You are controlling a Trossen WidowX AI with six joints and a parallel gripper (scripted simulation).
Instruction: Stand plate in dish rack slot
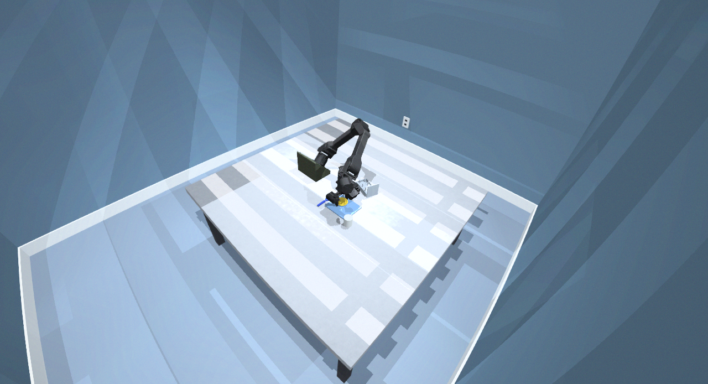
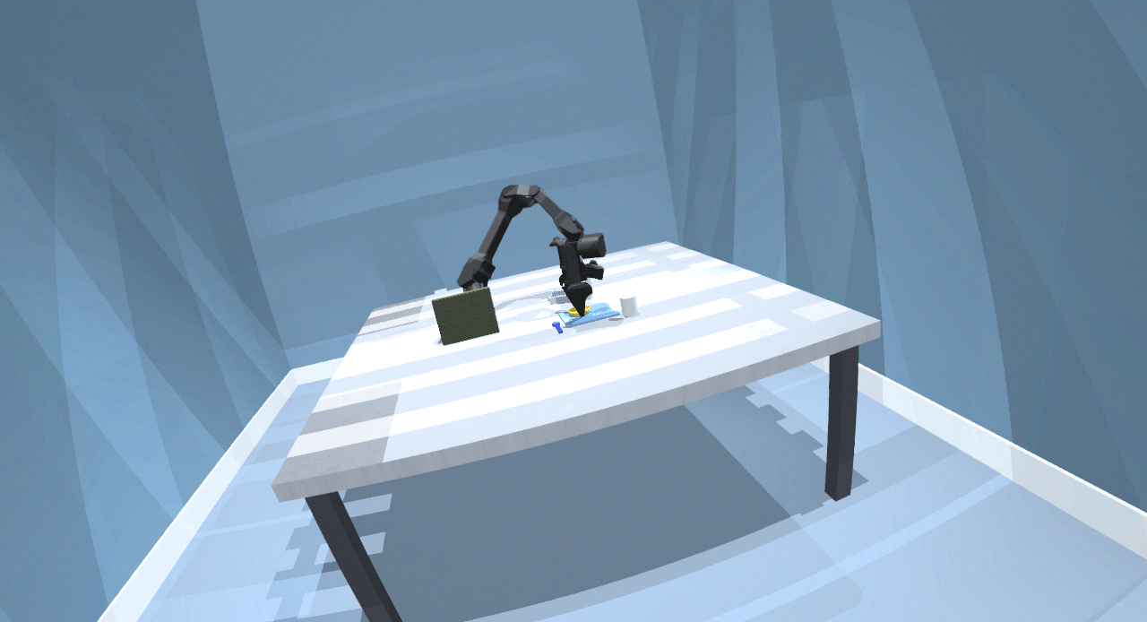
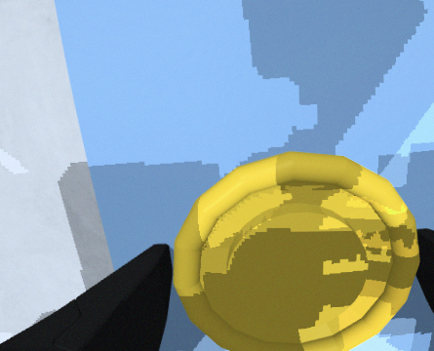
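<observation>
Right now the light blue mat is 20 mm ahead of my gripper tip and 10 mm to the right of it. The rest, counted from my gripper tip: white cup: 120 mm ahead, 90 mm to the right, 20 mm above; then yellow plate: 10 mm above; then blue spoon: 80 mm behind, 50 mm to the right.
</observation>
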